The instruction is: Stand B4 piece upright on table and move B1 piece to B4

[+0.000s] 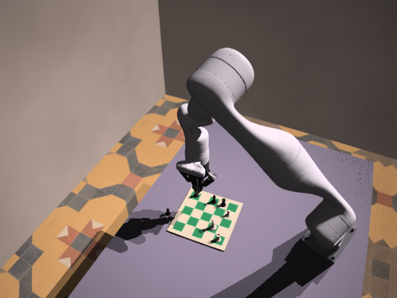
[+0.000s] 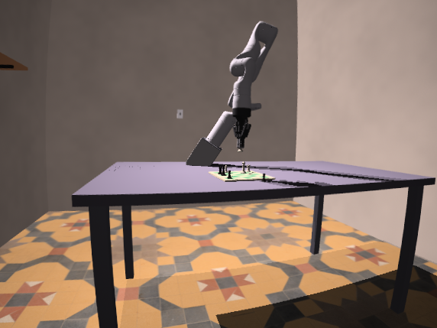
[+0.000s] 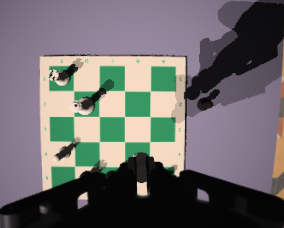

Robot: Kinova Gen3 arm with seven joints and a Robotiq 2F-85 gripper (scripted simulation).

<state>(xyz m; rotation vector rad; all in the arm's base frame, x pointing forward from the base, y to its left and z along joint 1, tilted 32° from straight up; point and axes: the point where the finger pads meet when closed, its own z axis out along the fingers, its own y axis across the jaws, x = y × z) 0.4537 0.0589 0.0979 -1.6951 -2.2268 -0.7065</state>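
Right now my hand is 4 cm past the chessboard, 1 cm to the right of it and 14 cm above it. The rest, counted from my hand: white piece: 1 cm below.
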